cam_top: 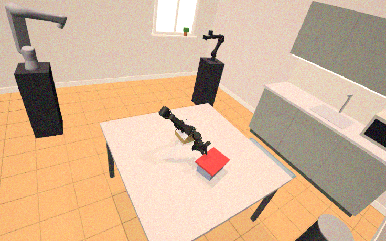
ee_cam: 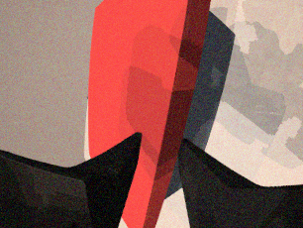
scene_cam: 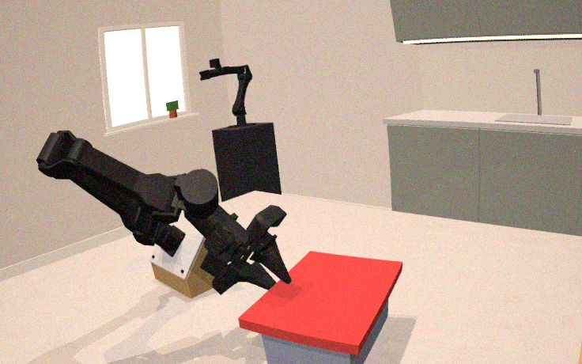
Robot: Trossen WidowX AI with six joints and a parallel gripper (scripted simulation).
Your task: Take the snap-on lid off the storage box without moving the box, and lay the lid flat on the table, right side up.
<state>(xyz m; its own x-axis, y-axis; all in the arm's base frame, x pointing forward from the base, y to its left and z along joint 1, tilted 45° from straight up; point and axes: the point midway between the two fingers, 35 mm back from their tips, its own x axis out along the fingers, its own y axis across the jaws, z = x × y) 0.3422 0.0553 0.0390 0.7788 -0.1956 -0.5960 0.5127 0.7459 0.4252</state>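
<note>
The red lid is 7 cm ahead of my gripper tip and 3 cm to the left of it. The rest, counted from my gripper tip: storage box: 7 cm ahead, 3 cm to the left, 5 cm below.
</note>
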